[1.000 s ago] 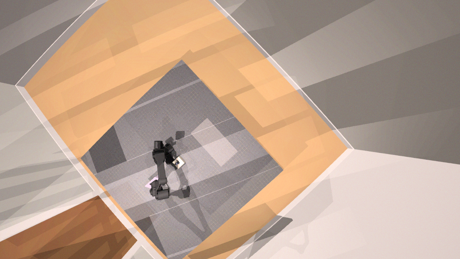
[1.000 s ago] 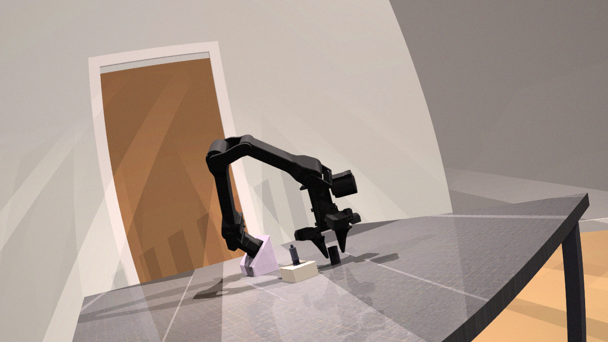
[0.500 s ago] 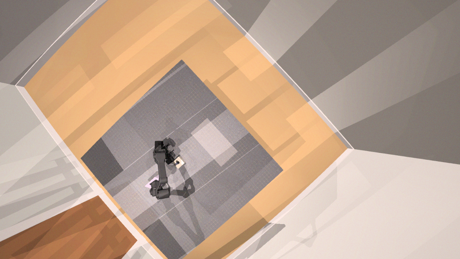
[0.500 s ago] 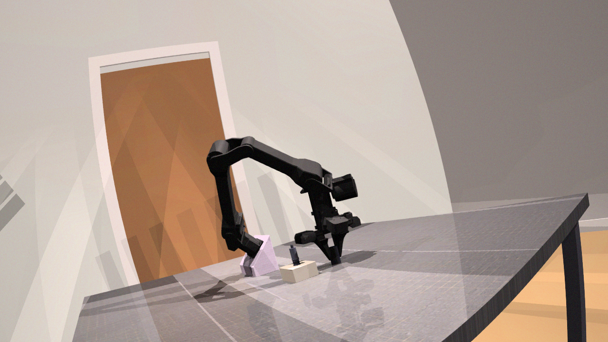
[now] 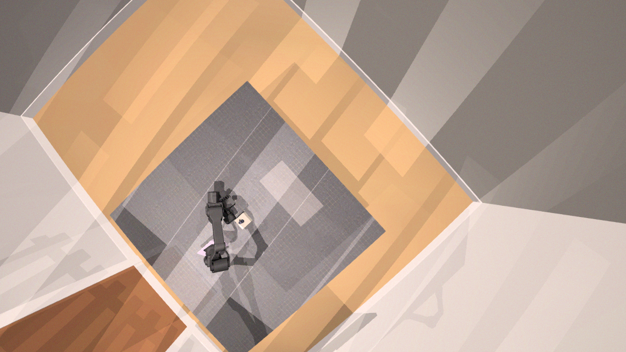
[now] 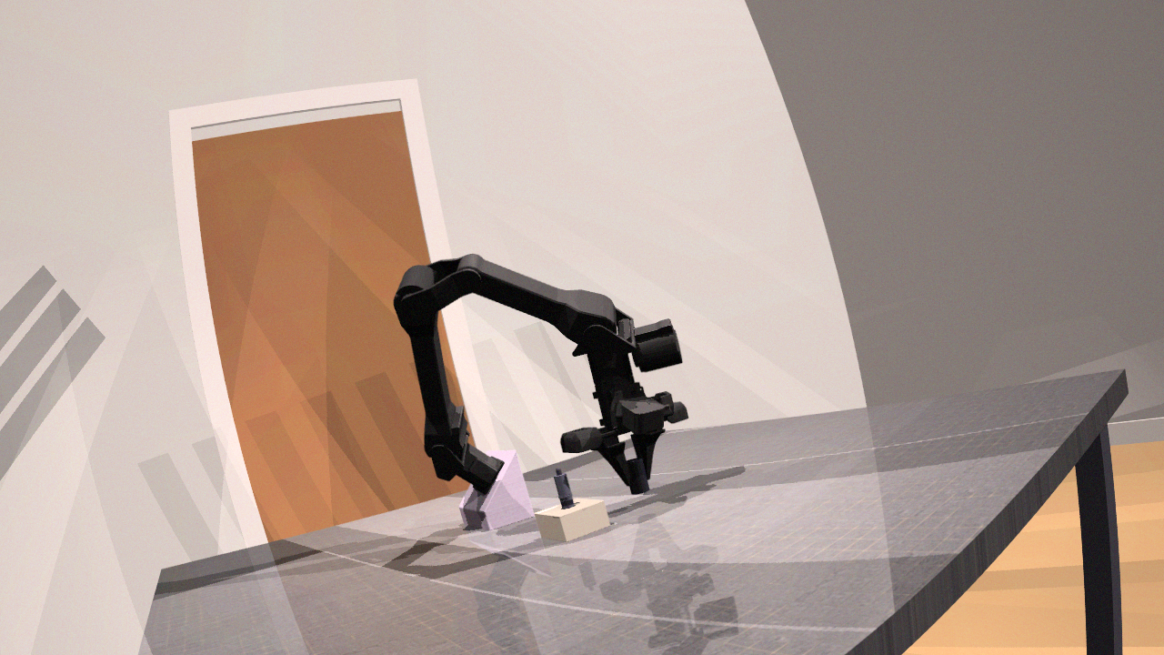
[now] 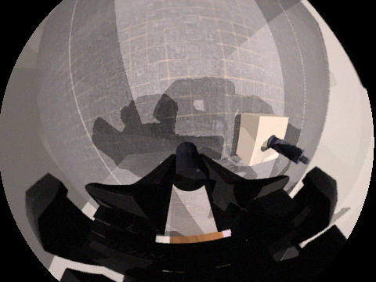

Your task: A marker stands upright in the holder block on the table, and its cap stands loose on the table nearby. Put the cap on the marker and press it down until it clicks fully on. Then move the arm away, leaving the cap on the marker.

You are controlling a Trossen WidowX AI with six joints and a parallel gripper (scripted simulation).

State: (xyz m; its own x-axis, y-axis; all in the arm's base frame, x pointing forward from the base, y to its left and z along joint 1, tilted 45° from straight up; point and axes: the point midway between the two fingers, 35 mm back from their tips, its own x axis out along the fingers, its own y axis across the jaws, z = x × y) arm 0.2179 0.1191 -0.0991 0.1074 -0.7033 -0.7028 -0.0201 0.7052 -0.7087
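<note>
The beige holder block is 12 cm to the right of my gripper tip, 2 cm below it and 2 cm ahead of it. The rest, counted from my gripper tip: dark cap 1 cm above.
</note>
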